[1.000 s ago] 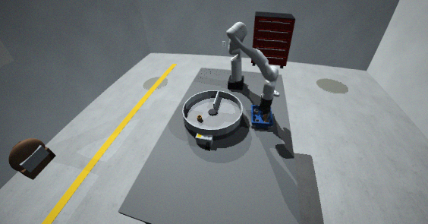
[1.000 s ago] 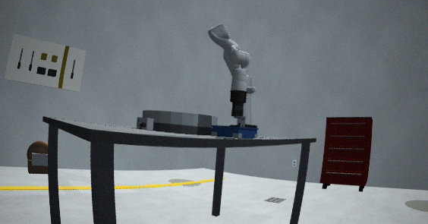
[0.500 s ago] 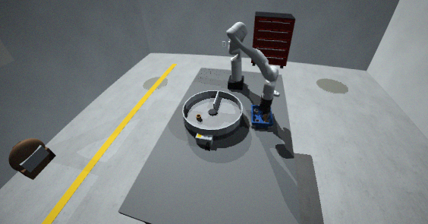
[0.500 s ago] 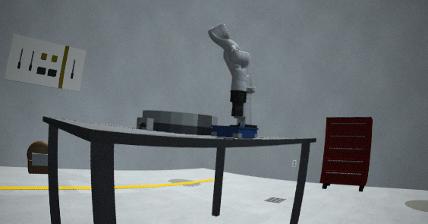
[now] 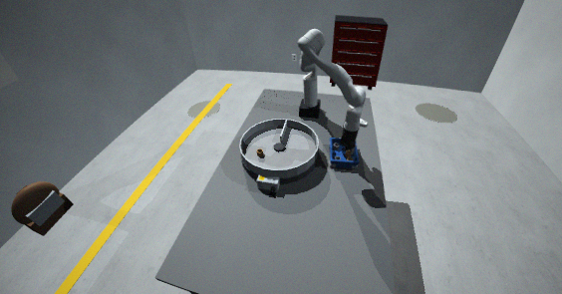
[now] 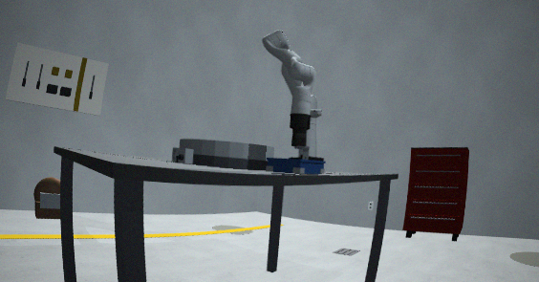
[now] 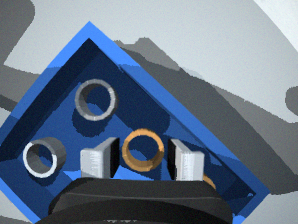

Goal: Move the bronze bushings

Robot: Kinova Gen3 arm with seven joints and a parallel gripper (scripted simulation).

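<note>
The blue crate is 30 mm to the right of my hand and 30 mm below it. Round my hand: turntable 90 mm ahead, 370 mm to the right.
</note>
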